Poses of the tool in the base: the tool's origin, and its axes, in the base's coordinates. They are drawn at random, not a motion.
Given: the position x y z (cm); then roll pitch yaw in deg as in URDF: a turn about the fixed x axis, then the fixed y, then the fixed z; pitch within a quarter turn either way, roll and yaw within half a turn.
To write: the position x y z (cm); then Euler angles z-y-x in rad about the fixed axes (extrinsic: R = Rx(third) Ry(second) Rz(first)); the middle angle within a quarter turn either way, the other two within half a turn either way. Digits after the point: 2 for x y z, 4 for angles.
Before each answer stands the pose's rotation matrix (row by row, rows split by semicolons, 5 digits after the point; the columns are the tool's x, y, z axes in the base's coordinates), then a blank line. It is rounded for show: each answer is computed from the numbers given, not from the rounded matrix.
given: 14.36 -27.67 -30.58 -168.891 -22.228 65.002
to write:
0.39118 0.92014 -0.01776; 0.83897 -0.34861 0.41785; 0.37829 -0.17836 -0.90834

14.36 -27.67 -30.58 -1.1688 -0.0178 -2.7104
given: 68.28 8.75 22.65 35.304 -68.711 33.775
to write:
0.30180 -0.90129 -0.31079; 0.20184 0.37900 -0.90311; 0.93176 0.20982 0.29630

68.28 8.75 22.65 1.2477 -0.3160 1.2538
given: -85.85 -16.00 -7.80 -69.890 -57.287 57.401
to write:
0.29116 0.13601 -0.94696; 0.45529 0.85086 0.26220; 0.84139 -0.50748 0.18581

-85.85 -16.00 -7.80 -0.4370 -1.2436 -0.9543
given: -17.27 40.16 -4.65 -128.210 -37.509 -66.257
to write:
0.31939 -0.37356 0.87089; -0.72612 -0.68699 -0.02838; 0.60889 -0.62330 -0.49067

-17.27 40.16 -4.65 0.8634 1.0570 3.0838
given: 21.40 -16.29 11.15 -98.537 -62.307 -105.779
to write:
-0.12637 -0.38096 0.91591; -0.44722 -0.80228 -0.39540; 0.88545 -0.45958 -0.06899

21.40 -16.29 11.15 1.8911 1.1578 1.7435
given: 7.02 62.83 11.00 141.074 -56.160 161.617
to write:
-0.52846 0.74059 -0.41504; 0.17562 0.57368 0.80003; 0.83060 0.34989 -0.43323

7.02 62.83 11.00 -2.1906 -0.4280 -2.0671
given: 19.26 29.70 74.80 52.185 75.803 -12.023
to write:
0.23988 0.87678 0.41679; -0.05109 0.44013 -0.89648; -0.96946 0.19375 0.15037

19.26 29.70 74.80 -1.3037 0.4299 1.4046
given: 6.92 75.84 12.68 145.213 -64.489 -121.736
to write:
-0.22654 -0.42764 -0.87510; -0.36629 0.86991 -0.33028; 0.90250 0.24572 -0.35371

6.92 75.84 12.68 2.0580 -1.0656 2.3904
